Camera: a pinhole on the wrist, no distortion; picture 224 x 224 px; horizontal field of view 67.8 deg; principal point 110.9 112.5 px. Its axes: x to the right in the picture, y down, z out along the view. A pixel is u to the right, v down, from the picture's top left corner.
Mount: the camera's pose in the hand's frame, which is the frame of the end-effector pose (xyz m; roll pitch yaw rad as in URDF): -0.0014 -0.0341 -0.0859 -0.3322 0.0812 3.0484
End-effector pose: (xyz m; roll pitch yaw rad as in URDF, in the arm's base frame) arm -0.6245 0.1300 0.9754 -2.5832 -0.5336 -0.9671
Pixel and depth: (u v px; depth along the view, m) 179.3 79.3 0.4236
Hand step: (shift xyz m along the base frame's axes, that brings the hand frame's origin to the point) 0.1576 0.1851 -0.3140
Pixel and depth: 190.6 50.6 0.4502
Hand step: 0.1316 0.1583 -0.4028
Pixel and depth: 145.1 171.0 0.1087
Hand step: 0.0392 0.0986 0.0260
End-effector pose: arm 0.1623 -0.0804 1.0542 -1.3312 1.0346 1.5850
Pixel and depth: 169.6 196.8 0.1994
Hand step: -0.0192 0.1177 0.1848
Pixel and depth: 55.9 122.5 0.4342
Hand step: -0.2713 0.2855 0.0639
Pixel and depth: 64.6 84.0 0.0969
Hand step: -0.0011 0.0540 0.0135
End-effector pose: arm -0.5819 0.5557 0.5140 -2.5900 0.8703 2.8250
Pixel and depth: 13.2 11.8 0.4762
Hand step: 0.1086 -0.2457 -0.4687
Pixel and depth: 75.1 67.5 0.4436
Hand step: 0.0942 -0.3032 -0.2247
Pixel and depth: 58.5 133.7 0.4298
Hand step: -0.0605 -0.3627 -0.1560
